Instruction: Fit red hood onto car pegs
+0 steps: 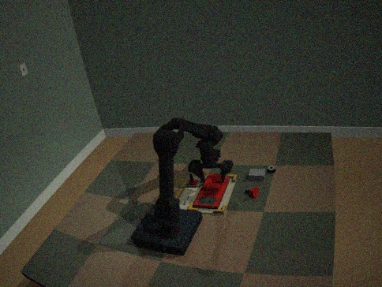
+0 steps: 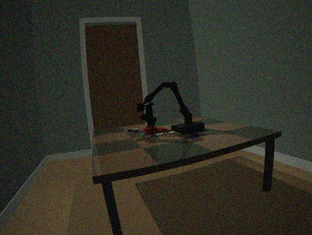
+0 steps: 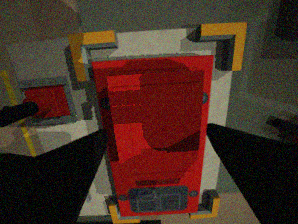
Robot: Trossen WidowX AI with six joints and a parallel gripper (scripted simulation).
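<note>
Now: the red hood right at my gripper tip. Round my gripper tip: small dark wheel: 110 mm ahead, 260 mm to the right, 30 mm below.
</note>
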